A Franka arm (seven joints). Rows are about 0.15 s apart.
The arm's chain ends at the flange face. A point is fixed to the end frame.
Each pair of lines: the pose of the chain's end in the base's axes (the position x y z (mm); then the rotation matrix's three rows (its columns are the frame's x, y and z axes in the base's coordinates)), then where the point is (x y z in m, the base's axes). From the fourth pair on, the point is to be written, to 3 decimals.
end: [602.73 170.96 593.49], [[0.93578 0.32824 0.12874], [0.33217 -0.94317 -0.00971], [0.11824 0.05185 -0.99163]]
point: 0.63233 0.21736 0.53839
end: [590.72 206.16 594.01], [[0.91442 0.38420 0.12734], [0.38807 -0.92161 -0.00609], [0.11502 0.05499 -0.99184]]
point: 0.61740 0.25402 0.53866
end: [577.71 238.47 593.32], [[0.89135 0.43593 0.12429], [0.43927 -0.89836 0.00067], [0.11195 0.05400 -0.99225]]
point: 0.60146 0.28774 0.53787
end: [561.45 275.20 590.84], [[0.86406 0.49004 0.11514], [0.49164 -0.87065 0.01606], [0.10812 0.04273 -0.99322]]
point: 0.582 0.326 0.536
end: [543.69 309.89 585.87], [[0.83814 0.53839 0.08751], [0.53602 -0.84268 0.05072], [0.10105 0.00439 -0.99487]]
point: 0.560 0.364 0.532
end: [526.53 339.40 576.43], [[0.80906 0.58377 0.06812], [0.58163 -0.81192 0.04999], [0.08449 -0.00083 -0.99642]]
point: 0.539 0.394 0.522
